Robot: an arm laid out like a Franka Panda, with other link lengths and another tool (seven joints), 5 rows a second.
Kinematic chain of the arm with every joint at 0, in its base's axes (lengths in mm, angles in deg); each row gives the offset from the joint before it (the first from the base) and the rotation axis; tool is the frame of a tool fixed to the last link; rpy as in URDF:
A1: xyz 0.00 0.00 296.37 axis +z
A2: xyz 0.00 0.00 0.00 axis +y
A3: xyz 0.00 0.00 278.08 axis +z
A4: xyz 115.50 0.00 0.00 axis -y
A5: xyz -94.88 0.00 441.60 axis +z
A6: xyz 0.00 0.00 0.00 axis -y
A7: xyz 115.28 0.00 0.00 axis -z
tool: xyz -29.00 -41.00 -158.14 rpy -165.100 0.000 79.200
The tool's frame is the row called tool.
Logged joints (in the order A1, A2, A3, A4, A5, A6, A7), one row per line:
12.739 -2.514 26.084 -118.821 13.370 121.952 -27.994
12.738 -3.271 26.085 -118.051 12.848 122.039 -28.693
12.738 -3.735 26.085 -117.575 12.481 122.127 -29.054
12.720 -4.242 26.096 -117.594 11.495 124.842 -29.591
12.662 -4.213 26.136 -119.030 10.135 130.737 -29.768
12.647 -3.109 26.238 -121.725 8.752 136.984 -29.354
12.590 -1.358 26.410 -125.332 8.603 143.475 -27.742
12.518 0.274 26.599 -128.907 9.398 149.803 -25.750
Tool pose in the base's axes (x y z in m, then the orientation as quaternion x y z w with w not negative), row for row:
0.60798 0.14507 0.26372 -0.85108 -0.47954 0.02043 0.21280
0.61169 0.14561 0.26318 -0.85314 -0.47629 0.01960 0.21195
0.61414 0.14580 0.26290 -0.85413 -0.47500 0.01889 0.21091
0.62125 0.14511 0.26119 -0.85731 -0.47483 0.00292 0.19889
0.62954 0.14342 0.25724 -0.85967 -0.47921 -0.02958 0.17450
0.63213 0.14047 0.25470 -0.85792 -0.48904 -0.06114 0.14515
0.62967 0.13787 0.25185 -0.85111 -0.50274 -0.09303 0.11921
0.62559 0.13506 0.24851 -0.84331 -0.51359 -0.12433 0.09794
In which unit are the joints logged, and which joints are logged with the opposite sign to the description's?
The joints are logged in degrees. Opposite sign: A1, A2, A7.
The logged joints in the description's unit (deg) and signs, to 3 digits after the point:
-12.739 2.514 26.084 -118.821 13.370 121.952 27.994
-12.738 3.271 26.085 -118.051 12.848 122.039 28.693
-12.738 3.735 26.085 -117.575 12.481 122.127 29.054
-12.720 4.242 26.096 -117.594 11.495 124.842 29.591
-12.662 4.213 26.136 -119.030 10.135 130.737 29.768
-12.647 3.109 26.238 -121.725 8.752 136.984 29.354
-12.590 1.358 26.410 -125.332 8.603 143.475 27.742
-12.518 -0.274 26.599 -128.907 9.398 149.803 25.750

